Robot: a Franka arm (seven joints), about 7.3 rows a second.
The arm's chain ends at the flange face. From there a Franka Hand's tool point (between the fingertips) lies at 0.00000 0.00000 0.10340 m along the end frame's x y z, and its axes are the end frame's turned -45 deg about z.
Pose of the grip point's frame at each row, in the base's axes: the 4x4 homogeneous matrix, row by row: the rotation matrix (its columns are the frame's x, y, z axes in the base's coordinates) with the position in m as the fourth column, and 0 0 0 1 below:
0.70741, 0.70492, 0.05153, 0.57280; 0.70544, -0.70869, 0.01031, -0.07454; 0.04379, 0.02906, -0.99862, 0.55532; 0, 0, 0, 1
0.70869, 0.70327, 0.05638, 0.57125; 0.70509, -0.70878, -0.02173, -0.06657; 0.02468, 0.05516, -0.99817, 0.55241; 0, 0, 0, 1
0.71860, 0.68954, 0.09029, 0.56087; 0.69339, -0.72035, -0.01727, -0.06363; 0.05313, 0.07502, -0.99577, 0.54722; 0, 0, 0, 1
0.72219, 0.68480, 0.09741, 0.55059; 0.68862, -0.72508, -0.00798, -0.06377; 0.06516, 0.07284, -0.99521, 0.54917; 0, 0, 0, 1
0.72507, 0.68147, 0.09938, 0.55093; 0.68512, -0.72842, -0.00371, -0.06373; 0.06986, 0.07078, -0.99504, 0.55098; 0, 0, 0, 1
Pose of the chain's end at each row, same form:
0.99867, -0.00176, 0.05153, 0.56747; -0.00230, -0.99994, 0.01031, -0.07561; 0.05151, -0.01042, -0.99862, 0.65858; 0, 0, 0, 1
0.99841, -0.00383, 0.05638, 0.56542; -0.00261, -0.99976, -0.02173, -0.06432; 0.05646, 0.02155, -0.99817, 0.65562; 0, 0, 0, 1
0.99571, -0.02055, 0.09029, 0.55153; -0.01906, -0.99967, -0.01727, -0.06184; 0.09062, 0.01548, -0.99577, 0.65018; 0, 0, 0, 1
0.99489, -0.02644, 0.09741, 0.54052; -0.02578, -0.99964, -0.00798, -0.06294; 0.09758, 0.00543, -0.99521, 0.65207; 0, 0, 0, 1
0.99457, -0.03083, 0.09938, 0.54065; -0.03062, -0.99952, -0.00371, -0.06335; 0.09945, 0.00065, -0.99504, 0.65387; 0, 0, 0, 1

